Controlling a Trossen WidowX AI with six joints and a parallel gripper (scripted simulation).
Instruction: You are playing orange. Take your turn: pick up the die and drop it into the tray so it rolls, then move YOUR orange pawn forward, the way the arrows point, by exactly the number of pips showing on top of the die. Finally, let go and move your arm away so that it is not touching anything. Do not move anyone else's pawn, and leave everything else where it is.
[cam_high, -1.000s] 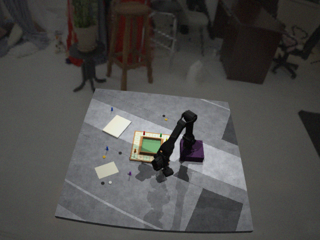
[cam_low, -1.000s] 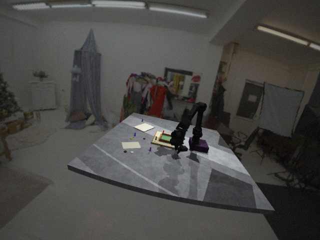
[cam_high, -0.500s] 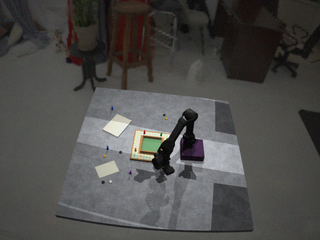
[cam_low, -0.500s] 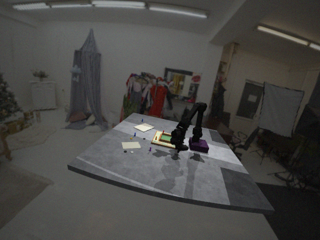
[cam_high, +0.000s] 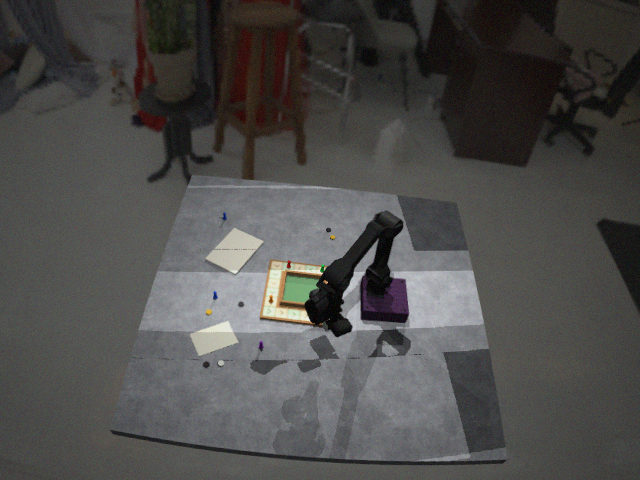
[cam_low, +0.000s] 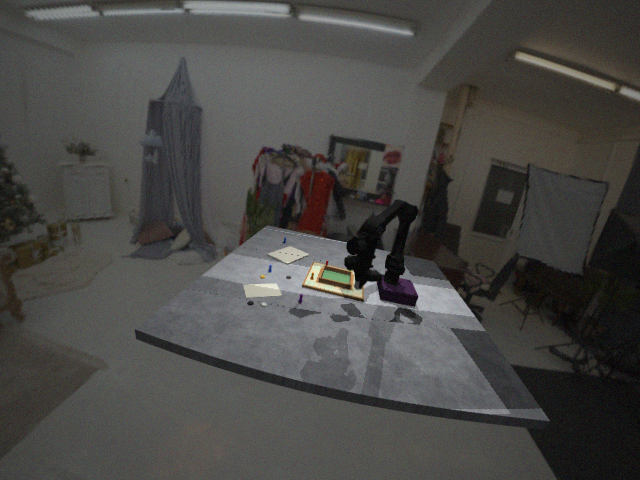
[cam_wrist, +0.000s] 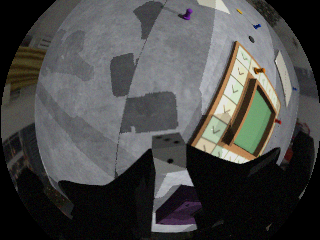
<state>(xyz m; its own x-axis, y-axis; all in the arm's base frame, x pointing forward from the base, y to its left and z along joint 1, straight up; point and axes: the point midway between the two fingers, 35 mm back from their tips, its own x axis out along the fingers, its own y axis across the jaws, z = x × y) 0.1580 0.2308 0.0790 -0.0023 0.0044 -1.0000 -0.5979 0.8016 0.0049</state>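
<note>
Right now my gripper tip is 220 mm short of the orange pawn, 130 mm to the left of it and 80 mm above it. Also, from my gripper tip: yellow pawn: 280 mm to the right, 80 mm below; green tray: 110 mm ahead, 200 mm to the right, 100 mm below; white die: right at my gripper tip.
</note>
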